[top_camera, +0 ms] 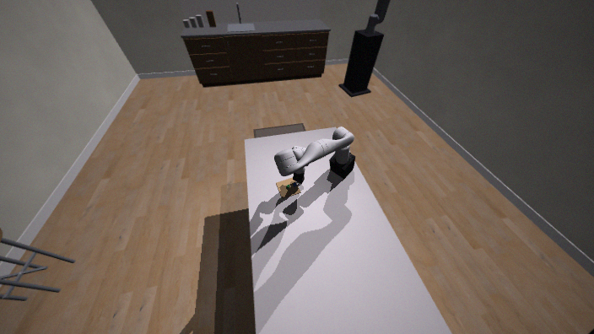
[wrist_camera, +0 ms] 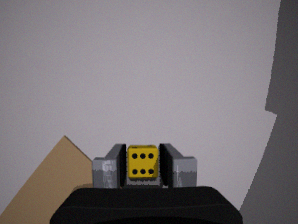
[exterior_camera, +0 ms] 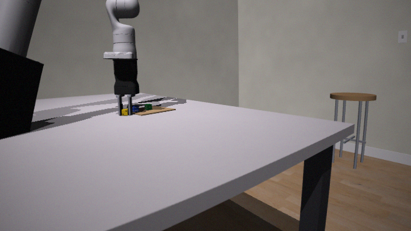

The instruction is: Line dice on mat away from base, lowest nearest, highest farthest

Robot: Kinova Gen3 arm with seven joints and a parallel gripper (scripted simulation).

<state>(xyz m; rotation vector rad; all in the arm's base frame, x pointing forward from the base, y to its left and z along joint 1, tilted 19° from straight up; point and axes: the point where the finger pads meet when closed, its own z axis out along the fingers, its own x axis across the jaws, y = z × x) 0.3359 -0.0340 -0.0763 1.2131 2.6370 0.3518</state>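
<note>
Right now my hand is 10 mm above the yellow die. Round my hand: tan mat 100 mm ahead, 20 mm below, 10 mm to the left; green die 100 mm ahead, 10 mm to the left, 10 mm below; blue die 50 mm ahead, 20 mm to the left, 10 mm below.
</note>
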